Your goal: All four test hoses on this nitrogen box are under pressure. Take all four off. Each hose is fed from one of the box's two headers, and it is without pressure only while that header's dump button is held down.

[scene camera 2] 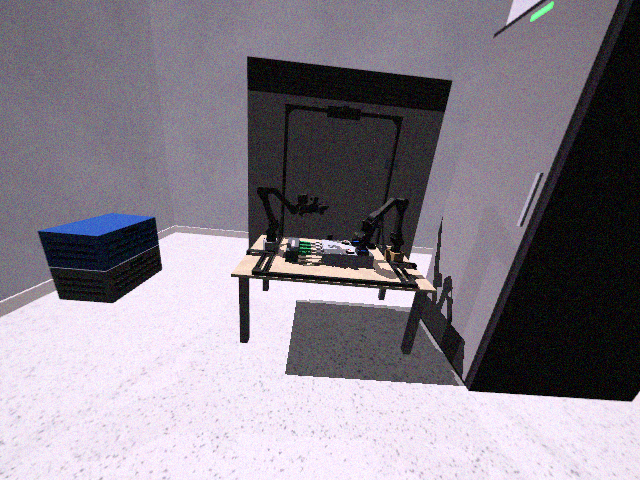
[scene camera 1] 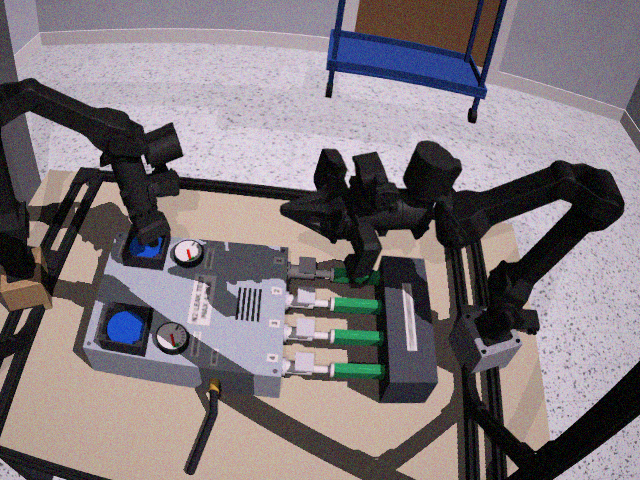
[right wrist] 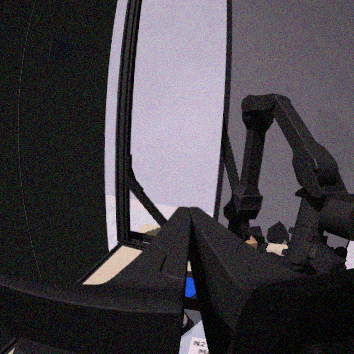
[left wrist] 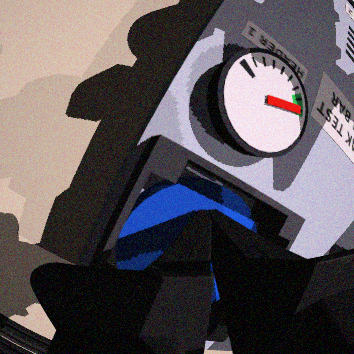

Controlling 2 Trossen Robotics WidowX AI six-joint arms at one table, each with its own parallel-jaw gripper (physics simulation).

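Pixels of known places: left gripper, fingertip midpoint: [scene camera 2: 359, 250] [scene camera 1: 156, 245] [left wrist: 206, 218]; right gripper, fingertip midpoint: [scene camera 2: 328, 206] [scene camera 1: 280, 209] [right wrist: 186, 216]; left arm's base, origin of the base link: [scene camera 2: 395, 250] [scene camera 1: 20, 268]; right arm's base, origin of the base link: [scene camera 2: 270, 240] [scene camera 1: 493, 329].
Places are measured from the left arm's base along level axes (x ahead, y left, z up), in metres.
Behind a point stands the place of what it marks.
Note:
The grey nitrogen box [scene camera 1: 237, 343] {x 0.401, y -0.268, z -0.004 m} [left wrist: 316, 197] {x 0.316, y -0.123, z -0.004 m} lies on the table [scene camera 2: 309, 275] {x 0.732, y 0.076, z -0.062 m}. My left gripper [scene camera 1: 147, 234] {x 0.308, y -0.032, z 0.013 m} [left wrist: 206, 218] {x 0.308, y -0.032, z 0.013 m} [scene camera 2: 361, 245] {x 0.308, y -0.032, z 0.013 m} is shut and empty, its tips down on the far blue dump button [scene camera 1: 147, 250] {x 0.289, y -0.040, z 0.012 m} [left wrist: 165, 207] {x 0.313, y -0.014, z 0.012 m}. The Header 1 gauge [scene camera 1: 189, 252] {x 0.369, y -0.067, z 0.012 m} [left wrist: 263, 102] {x 0.365, y -0.057, z 0.011 m} has its red needle at the green mark. The near blue button [scene camera 1: 125, 328] {x 0.215, y -0.204, z 0.012 m} and its gauge [scene camera 1: 171, 337] {x 0.293, y -0.240, z 0.012 m} are uncovered. Four green hoses [scene camera 1: 341, 275] {x 0.631, y -0.170, z -0.020 m} [scene camera 1: 356, 305] {x 0.628, y -0.242, z -0.019 m} [scene camera 1: 357, 337] {x 0.602, y -0.306, z -0.019 m} [scene camera 1: 358, 370] {x 0.576, y -0.369, z -0.020 m} sit plugged into the box's right side. My right gripper [scene camera 1: 284, 209] {x 0.459, y -0.267, z 0.276 m} [right wrist: 186, 216] {x 0.459, y -0.267, z 0.276 m} [scene camera 2: 320, 207] {x 0.459, y -0.267, z 0.276 m} is shut and empty, high above the hoses.
A dark block [scene camera 1: 409, 333] {x 0.684, y -0.339, z -0.003 m} holds the hoses' far ends. A black supply line [scene camera 1: 201, 438] {x 0.290, y -0.398, z -0.070 m} runs from a brass fitting [scene camera 1: 214, 385] {x 0.342, y -0.321, z -0.035 m} at the box's front. A blue cart [scene camera 1: 409, 62] stands behind the table. A blue stack [scene camera 2: 113, 238] sits on the floor.

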